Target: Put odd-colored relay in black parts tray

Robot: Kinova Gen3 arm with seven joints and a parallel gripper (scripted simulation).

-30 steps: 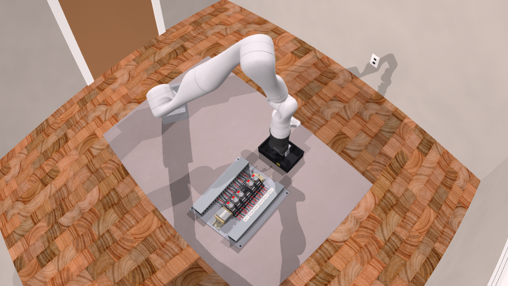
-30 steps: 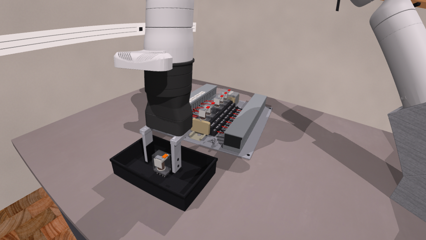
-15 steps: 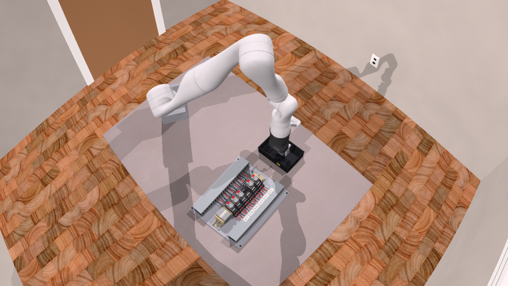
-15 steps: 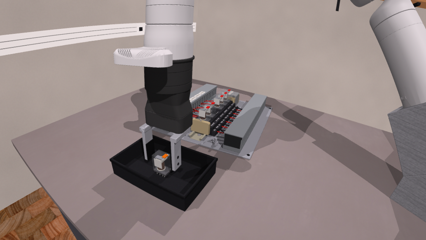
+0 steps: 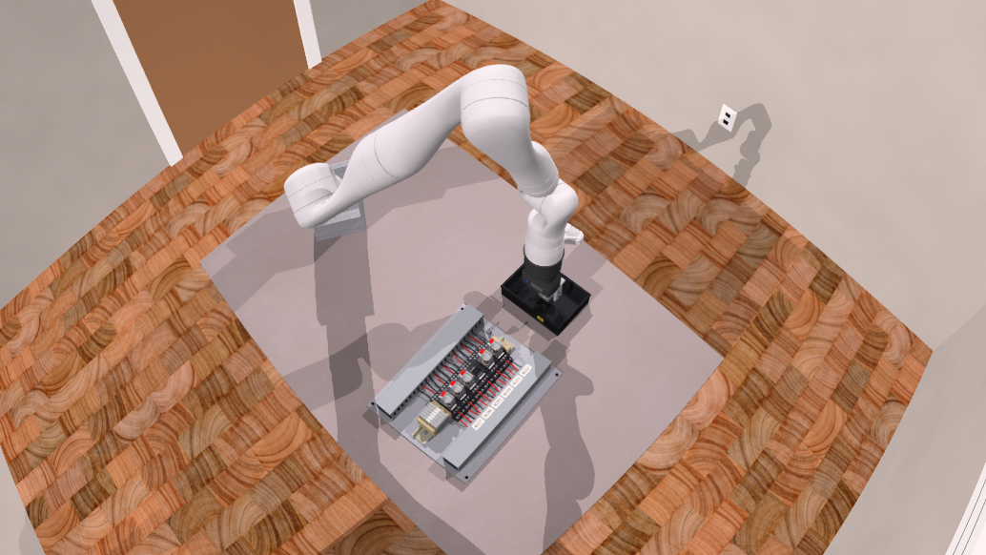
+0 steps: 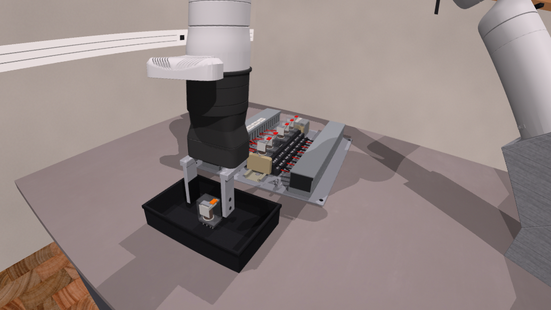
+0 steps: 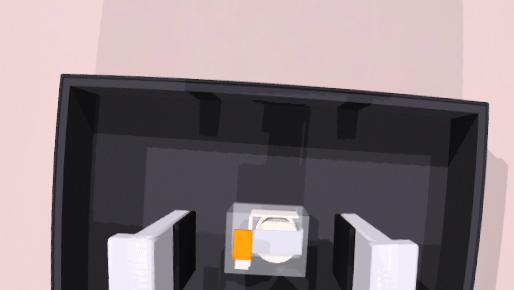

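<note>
Now: hand 4 cm above the tray.
</note>
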